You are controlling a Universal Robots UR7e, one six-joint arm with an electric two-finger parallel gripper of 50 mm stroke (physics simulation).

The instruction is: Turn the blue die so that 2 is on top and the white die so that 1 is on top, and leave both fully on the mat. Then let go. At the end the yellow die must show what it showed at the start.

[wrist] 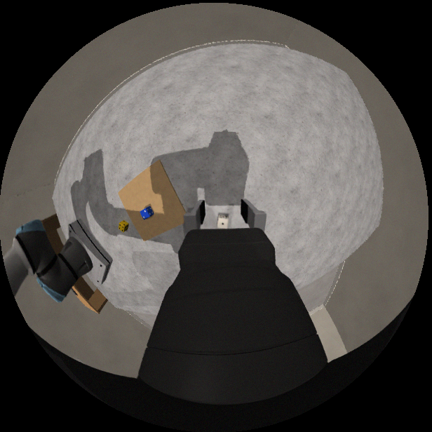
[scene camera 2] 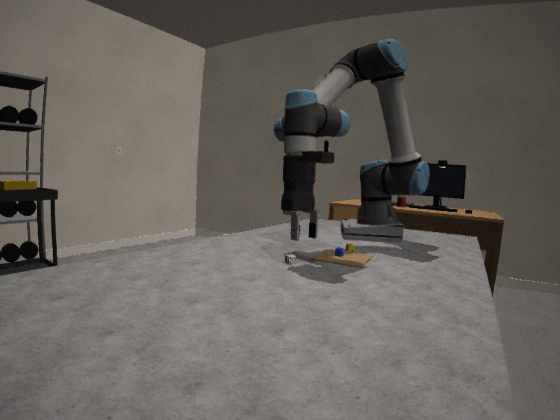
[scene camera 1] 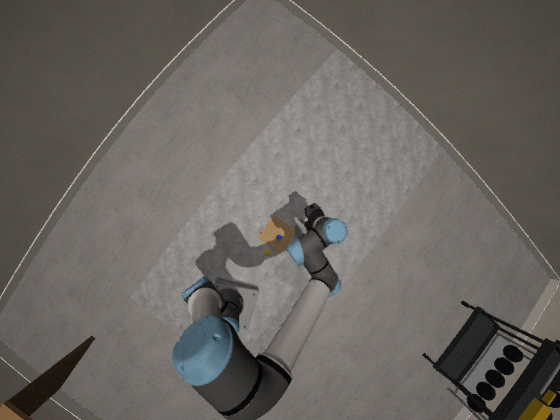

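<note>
My gripper [scene camera 2: 304, 234] [wrist: 222, 206] is open and empty, pointing down above the white die. The white die [scene camera 2: 290, 258] [wrist: 223, 221] rests on the table beside the wooden mat, off it; its upward face seems to show a single pip. In scene camera 1 the white die does not show. The blue die [scene camera 1: 279, 237] [scene camera 2: 340, 252] [wrist: 146, 213] sits on the tan mat [scene camera 1: 270, 231] [scene camera 2: 357, 259] [wrist: 139, 189]; its top number is too small to read surely. The yellow die [scene camera 1: 267, 252] [scene camera 2: 350, 247] [wrist: 123, 226] lies on the table just off the mat's edge, its top number unclear.
The arm's base plate [scene camera 2: 372, 231] [wrist: 103, 274] stands on the grey table [scene camera 2: 225, 325] beyond the yellow die. A desk [scene camera 2: 480, 225] with a monitor [scene camera 2: 450, 181] is behind the base. A weight rack [scene camera 2: 44, 135] stands away from the table. The arm's shadow falls across the mat.
</note>
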